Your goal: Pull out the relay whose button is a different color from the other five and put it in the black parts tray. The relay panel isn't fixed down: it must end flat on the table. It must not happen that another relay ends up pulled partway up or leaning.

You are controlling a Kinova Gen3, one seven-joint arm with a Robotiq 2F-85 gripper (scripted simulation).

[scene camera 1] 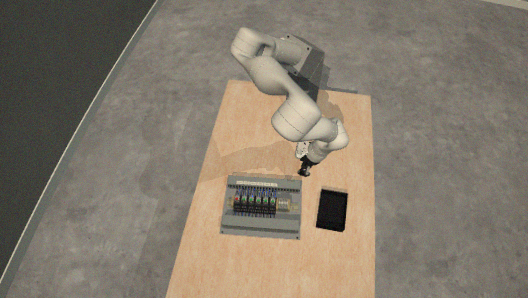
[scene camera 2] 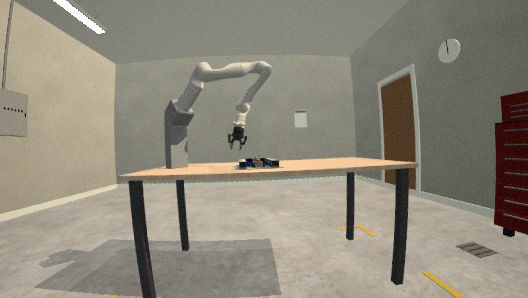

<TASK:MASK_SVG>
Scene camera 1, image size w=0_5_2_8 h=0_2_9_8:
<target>grey relay panel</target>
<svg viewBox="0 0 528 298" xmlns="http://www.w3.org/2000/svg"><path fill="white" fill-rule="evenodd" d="M228 175L219 234L300 240L302 180L300 184L300 180ZM270 196L276 197L277 199L275 202L275 207L270 207ZM263 196L269 196L268 206L263 206ZM256 195L259 195L262 198L261 206L256 205ZM249 195L254 195L254 205L248 204ZM247 195L247 205L241 204L241 199L240 204L234 203L235 194L240 194L240 197L242 197L243 193Z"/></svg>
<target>black parts tray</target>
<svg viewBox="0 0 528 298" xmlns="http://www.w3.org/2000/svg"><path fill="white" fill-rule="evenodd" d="M322 190L316 228L343 232L345 230L348 194L326 189Z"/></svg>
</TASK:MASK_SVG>
